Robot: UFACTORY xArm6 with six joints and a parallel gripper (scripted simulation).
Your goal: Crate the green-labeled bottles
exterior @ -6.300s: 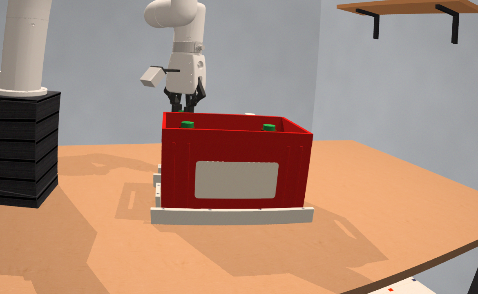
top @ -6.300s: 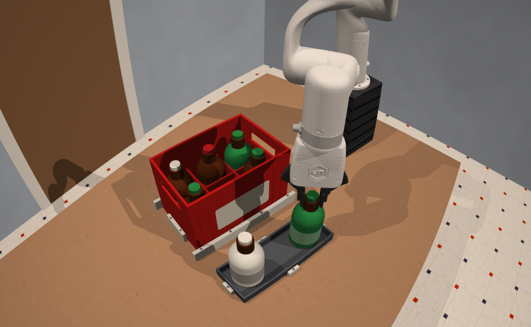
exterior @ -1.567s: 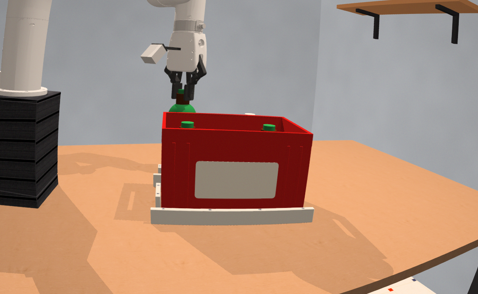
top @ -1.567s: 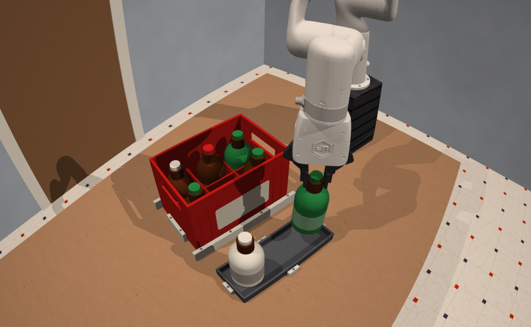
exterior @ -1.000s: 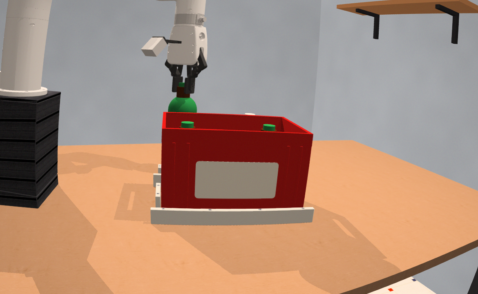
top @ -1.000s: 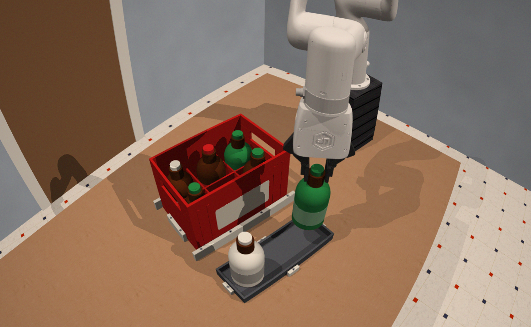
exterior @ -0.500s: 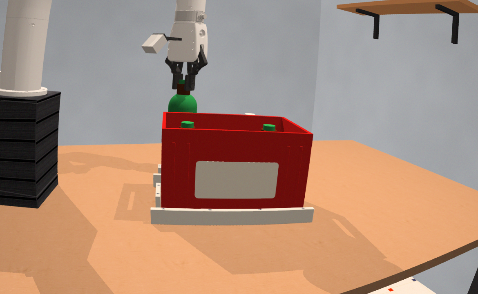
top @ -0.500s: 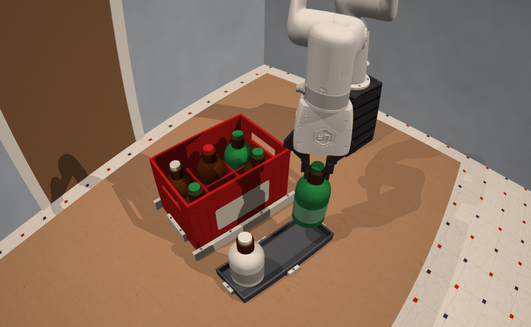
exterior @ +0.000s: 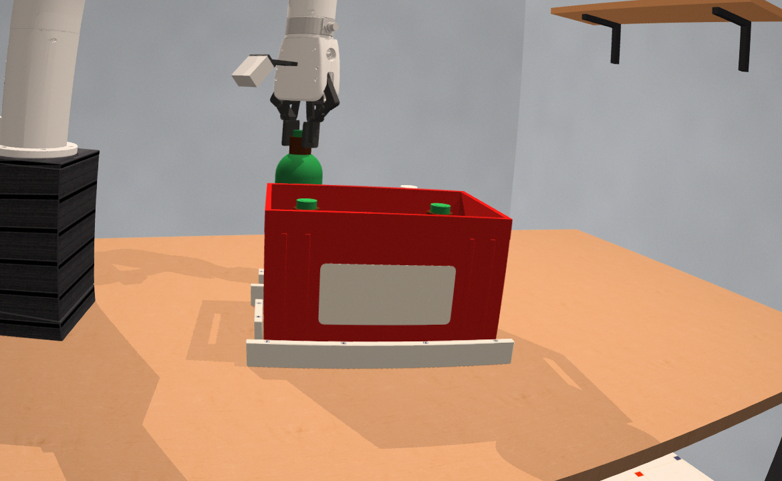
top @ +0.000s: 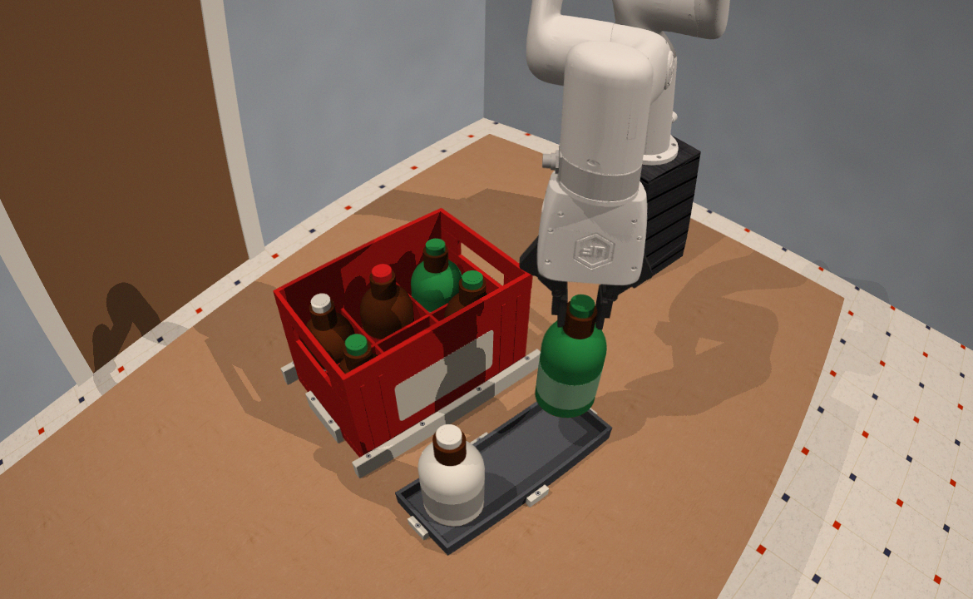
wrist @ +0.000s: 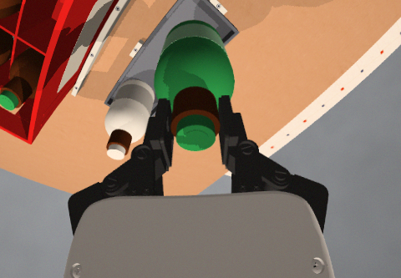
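My gripper is now 70 mm above the green bottle. Also, from my hand: dark tray: 90 mm ahead, 10 mm to the right, 220 mm below; crate: 60 mm ahead, 220 mm to the right, 150 mm below; white-labeled bottle: 170 mm ahead, 30 mm to the right, 150 mm below.
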